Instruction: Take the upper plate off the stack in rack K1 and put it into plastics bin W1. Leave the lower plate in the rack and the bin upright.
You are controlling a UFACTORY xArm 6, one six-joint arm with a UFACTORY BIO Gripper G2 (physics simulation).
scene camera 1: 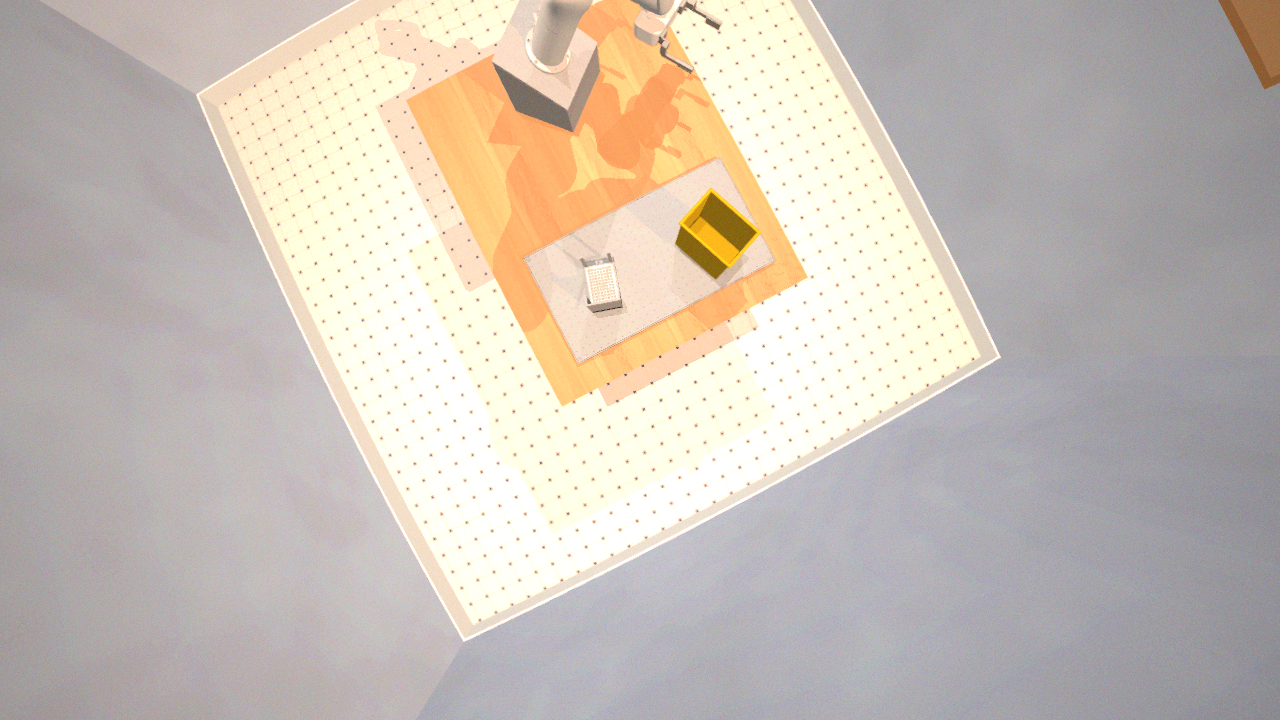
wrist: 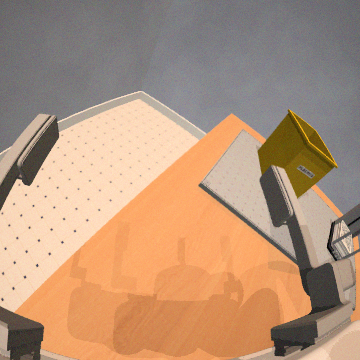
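A white plate with a grid of wells (scene camera 1: 602,281) (wrist: 342,242) lies on top in the small grey rack K1 (scene camera 1: 607,308). The lower plate cannot be made out beneath it. The yellow bin W1 (scene camera 1: 703,249) (wrist: 286,146) stands upright with its open top up; its label shows in the wrist view. No plate shows in the part of its inside seen in the scene view. My gripper (scene camera 1: 701,44) (wrist: 158,172) is open and empty, raised near the robot's base, well away from rack and bin. In the wrist view its right finger overlaps the bin's lower left edge.
Rack and bin stand apart on a grey perforated board (scene camera 1: 648,282) (wrist: 230,172) on the wooden table (scene camera 1: 456,152) (wrist: 165,205). The arm's grey pedestal (scene camera 1: 544,105) stands at the table's other end. A pale dotted floor (scene camera 1: 626,465) (wrist: 90,165) with a raised border surrounds the table.
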